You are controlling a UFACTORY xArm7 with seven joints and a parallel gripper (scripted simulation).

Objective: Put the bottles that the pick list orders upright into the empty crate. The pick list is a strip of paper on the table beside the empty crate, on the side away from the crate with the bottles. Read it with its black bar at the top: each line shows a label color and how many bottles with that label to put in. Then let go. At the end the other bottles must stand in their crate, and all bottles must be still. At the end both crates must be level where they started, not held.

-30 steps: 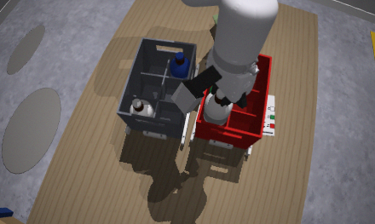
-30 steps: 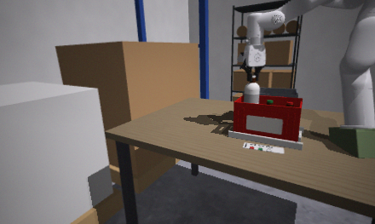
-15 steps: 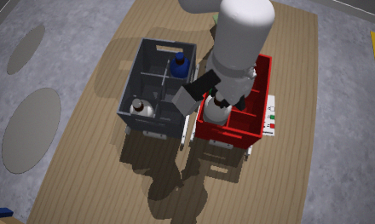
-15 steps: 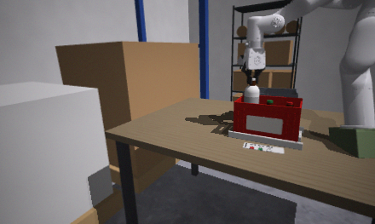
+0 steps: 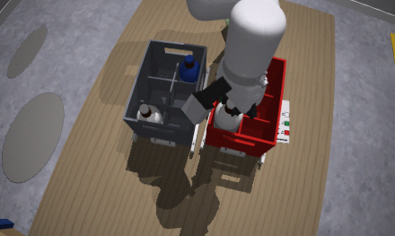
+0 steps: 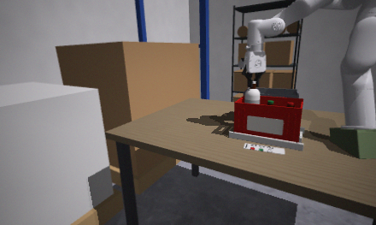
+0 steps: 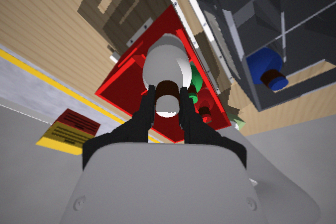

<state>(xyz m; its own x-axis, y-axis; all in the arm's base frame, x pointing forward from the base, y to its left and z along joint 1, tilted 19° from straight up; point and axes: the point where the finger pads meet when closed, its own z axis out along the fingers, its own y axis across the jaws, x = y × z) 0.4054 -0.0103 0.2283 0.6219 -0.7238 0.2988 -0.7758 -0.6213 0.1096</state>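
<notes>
My gripper is now 8 cm past the green bottle, 2 cm to the right of it and 16 cm above it. The rest, counted from my hand: red-label bottle: 17 cm behind, 3 cm to the left, 16 cm below; then red crate: 8 cm behind, 6 cm to the left, 16 cm below; then grey crate: 9 cm behind, 18 cm to the right, 16 cm below.
</notes>
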